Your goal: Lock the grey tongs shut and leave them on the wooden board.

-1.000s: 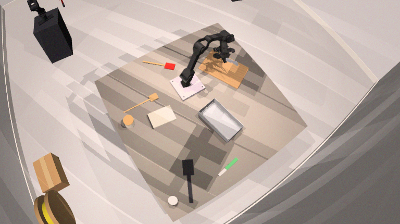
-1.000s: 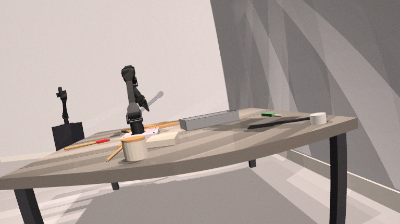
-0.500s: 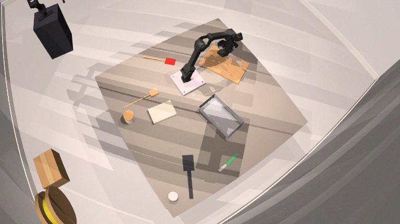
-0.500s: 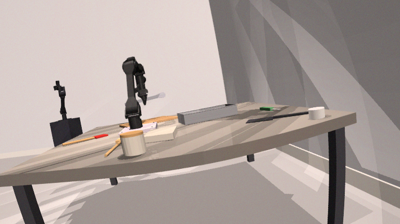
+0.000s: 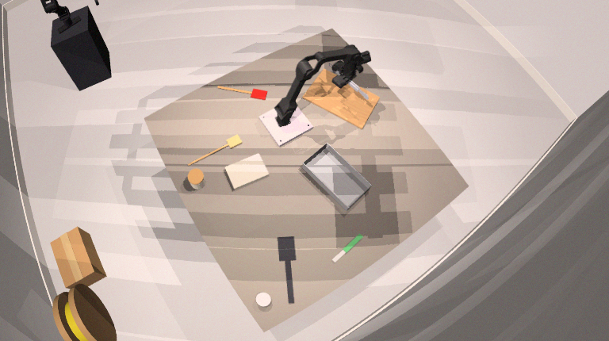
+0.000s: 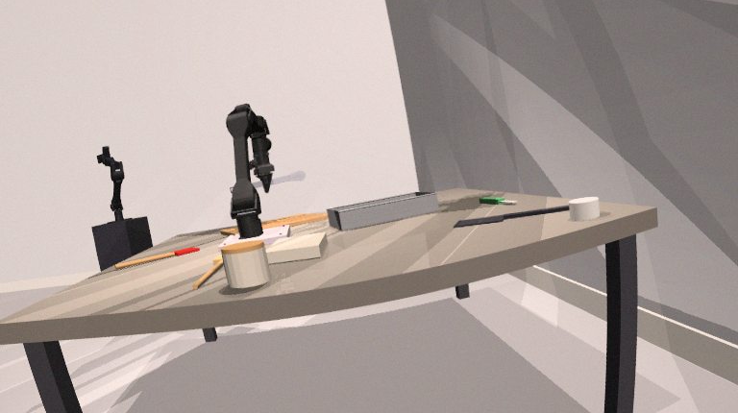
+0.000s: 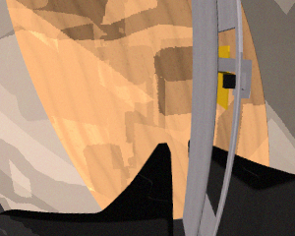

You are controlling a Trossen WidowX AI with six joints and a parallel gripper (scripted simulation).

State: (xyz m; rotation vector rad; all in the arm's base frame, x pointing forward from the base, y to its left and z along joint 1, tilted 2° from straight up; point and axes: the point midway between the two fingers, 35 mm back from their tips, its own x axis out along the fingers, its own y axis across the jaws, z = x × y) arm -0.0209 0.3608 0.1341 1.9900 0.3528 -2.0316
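Now: the wooden board 12 cm below my gripper tip. From my gripper tip the other things lie so: white slab 22 cm ahead, 63 cm to the right, 11 cm below; grey roasting tin 41 cm ahead, 24 cm to the right, 10 cm below; red spatula 23 cm behind, 47 cm to the right, 12 cm below.
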